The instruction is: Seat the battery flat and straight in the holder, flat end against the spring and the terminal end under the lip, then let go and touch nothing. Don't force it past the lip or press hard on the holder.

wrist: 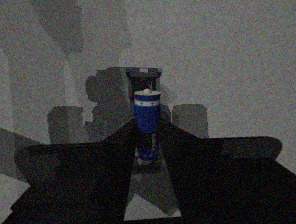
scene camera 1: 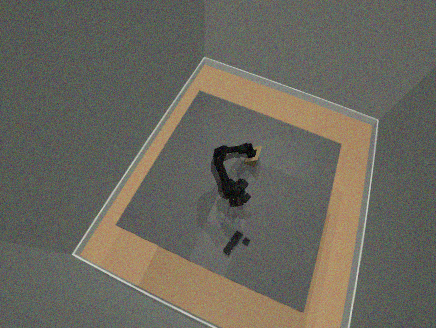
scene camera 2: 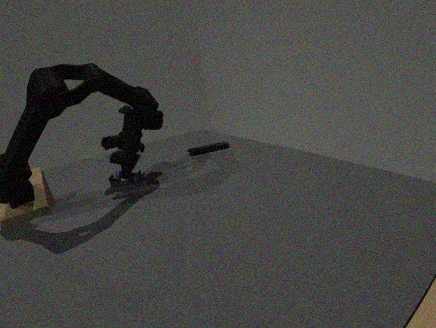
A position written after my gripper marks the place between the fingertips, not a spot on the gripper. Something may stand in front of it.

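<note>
Scene camera 2 shows my gripper (scene camera 2: 126,177); the wrist view also shows my gripper (wrist: 147,121).
</note>
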